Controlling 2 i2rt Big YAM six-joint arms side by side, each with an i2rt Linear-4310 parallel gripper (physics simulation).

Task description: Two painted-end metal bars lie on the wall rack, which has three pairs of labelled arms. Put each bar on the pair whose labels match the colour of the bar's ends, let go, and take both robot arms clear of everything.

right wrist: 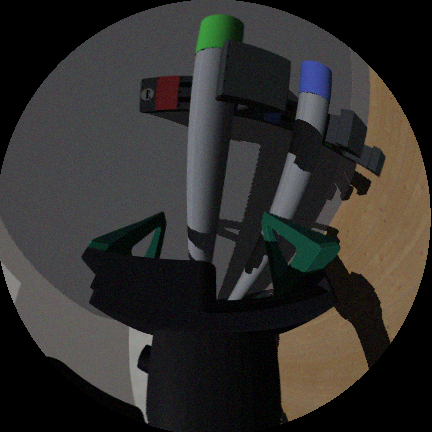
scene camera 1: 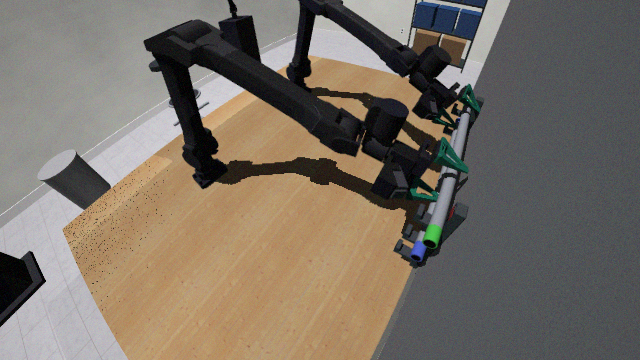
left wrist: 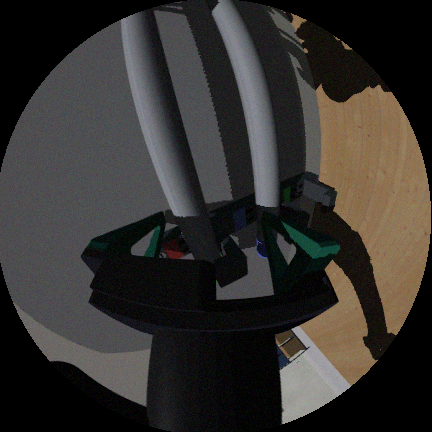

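Observation:
The pictures show a green-ended bar and a blue-ended bar, together with the left gripper and the right gripper. The left wrist view also shows the left gripper; the right wrist view also shows the right gripper.

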